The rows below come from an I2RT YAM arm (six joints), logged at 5 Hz.
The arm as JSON. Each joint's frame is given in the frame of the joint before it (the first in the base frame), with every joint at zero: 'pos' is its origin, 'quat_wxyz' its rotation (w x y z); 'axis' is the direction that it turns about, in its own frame. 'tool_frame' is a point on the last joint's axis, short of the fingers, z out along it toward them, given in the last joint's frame.
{
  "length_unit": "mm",
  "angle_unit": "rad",
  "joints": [
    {
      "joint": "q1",
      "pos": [
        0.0,
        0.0,
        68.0
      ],
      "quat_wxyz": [
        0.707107,
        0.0,
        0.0,
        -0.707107
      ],
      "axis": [
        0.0,
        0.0,
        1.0
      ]
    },
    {
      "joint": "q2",
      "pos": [
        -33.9,
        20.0,
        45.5
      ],
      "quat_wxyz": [
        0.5,
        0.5,
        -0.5,
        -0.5
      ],
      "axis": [
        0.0,
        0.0,
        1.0
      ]
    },
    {
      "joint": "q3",
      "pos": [
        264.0,
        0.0,
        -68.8
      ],
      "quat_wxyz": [
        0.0,
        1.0,
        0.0,
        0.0
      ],
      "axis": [
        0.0,
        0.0,
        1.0
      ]
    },
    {
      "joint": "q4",
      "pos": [
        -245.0,
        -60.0,
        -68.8
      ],
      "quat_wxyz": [
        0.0,
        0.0,
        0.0,
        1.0
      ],
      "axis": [
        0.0,
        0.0,
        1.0
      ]
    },
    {
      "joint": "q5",
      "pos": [
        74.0,
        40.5,
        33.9
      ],
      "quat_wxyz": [
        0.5,
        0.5,
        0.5,
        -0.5
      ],
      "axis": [
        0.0,
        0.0,
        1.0
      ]
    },
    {
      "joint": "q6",
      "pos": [
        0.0,
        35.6,
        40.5
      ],
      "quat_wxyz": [
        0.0,
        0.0,
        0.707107,
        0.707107
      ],
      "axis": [
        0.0,
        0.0,
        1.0
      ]
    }
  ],
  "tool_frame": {
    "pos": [
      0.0,
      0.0,
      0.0
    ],
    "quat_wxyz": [
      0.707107,
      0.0,
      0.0,
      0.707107
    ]
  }
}
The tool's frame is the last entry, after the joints.
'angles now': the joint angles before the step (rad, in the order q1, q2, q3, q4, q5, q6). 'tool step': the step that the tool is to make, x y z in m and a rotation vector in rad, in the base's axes. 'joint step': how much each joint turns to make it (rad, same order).
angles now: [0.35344, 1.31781, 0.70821, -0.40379, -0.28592, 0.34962]
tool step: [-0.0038, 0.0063, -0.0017, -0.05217, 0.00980, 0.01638]
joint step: [0.03632, 0.00639, 0.00610, -0.02945, 0.04887, -0.00641]
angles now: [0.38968, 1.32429, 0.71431, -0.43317, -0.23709, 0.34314]
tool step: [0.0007, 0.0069, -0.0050, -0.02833, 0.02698, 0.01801]
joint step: [0.02707, 0.03470, 0.01312, -0.01427, 0.01792, 0.00037]
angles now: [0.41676, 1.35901, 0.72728, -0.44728, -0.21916, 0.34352]
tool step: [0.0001, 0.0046, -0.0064, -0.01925, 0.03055, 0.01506]
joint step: [0.01734, 0.03181, 0.00498, -0.00899, 0.00542, -0.00022]
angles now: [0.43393, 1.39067, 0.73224, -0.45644, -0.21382, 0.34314]
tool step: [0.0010, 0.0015, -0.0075, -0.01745, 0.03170, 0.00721]
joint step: [0.00383, 0.03282, 0.00135, -0.00552, 0.00077, -0.00419]
